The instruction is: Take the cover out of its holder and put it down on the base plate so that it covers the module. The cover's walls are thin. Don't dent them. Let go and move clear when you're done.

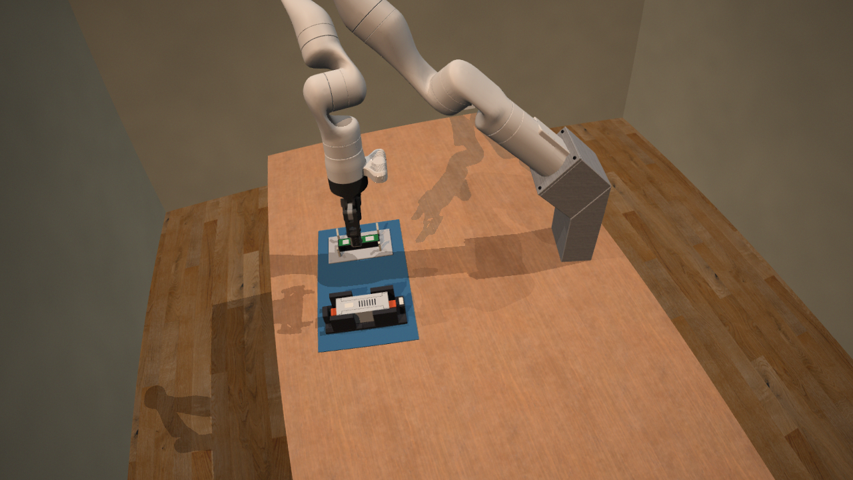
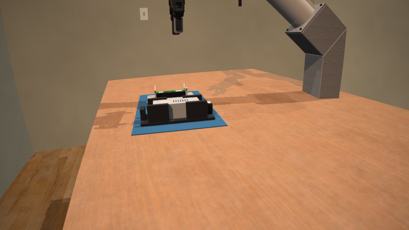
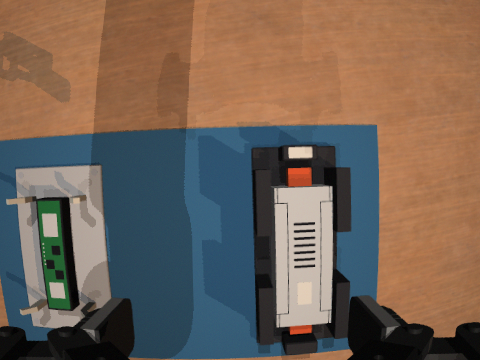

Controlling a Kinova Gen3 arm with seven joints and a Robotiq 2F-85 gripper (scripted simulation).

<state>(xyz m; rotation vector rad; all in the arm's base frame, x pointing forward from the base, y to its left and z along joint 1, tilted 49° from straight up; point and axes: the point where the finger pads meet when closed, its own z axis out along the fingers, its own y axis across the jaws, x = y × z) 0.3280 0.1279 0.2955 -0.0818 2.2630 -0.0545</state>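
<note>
Now: the light grey cover 200 mm below my hand, 60 mm to the left of it and 20 mm ahead of it.
</note>
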